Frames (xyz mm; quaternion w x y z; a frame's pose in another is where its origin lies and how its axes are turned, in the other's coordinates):
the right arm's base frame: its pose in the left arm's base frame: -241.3 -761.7 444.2 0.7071 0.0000 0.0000 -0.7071
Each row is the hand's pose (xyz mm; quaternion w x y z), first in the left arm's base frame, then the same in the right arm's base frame.
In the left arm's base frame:
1: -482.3 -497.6 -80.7 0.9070 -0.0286 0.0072 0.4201
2: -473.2 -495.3 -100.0 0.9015 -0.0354 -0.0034 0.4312
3: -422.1 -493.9 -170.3 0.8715 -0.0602 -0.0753 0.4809
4: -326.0 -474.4 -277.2 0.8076 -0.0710 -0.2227 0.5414
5: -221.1 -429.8 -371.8 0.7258 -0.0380 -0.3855 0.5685
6: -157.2 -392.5 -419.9 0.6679 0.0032 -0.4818 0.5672
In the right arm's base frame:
1: -264.1 -241.0 -524.9 0.3443 -0.0253 -0.0151 0.9384
2: -266.4 -231.9 -544.2 0.3326 -0.0226 -0.0274 0.9424
3: -267.8 -180.8 -614.5 0.2762 0.0107 -0.0958 0.9563
4: -287.3 -84.7 -721.4 0.1882 0.1073 -0.2077 0.9539
5: -331.9 20.2 -816.0 0.1112 0.2457 -0.2995 0.9152
6: -369.2 84.1 -864.1 0.0712 0.3430 -0.3384 0.8734

